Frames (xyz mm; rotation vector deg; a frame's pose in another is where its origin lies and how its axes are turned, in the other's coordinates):
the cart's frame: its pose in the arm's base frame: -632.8 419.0 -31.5 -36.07 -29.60 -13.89
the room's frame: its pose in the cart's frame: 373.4 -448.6 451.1 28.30 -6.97 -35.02
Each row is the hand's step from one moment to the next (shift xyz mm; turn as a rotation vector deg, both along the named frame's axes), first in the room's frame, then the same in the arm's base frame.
Working: the room's frame: its pose in the arm's base frame: -655.0 321.2 699.3 0.62 -48.55 -36.18

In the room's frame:
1: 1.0 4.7 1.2 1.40 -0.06 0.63
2: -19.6 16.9 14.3 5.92 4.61 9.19
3: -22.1 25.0 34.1 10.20 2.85 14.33
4: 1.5 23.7 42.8 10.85 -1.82 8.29
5: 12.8 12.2 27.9 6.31 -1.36 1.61
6: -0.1 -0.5 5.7 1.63 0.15 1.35
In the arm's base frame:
1: 2.1 3.6 2.7 0.22 -0.64 1.38
2: -10.9 27.5 0.3 -1.15 2.82 11.47
3: -21.9 40.1 13.9 -3.56 0.34 17.46
4: -17.0 28.7 35.8 -1.42 -5.24 12.66
5: -7.0 9.8 30.8 1.27 -4.04 5.13
6: -4.3 1.0 3.6 -0.07 -0.42 2.08

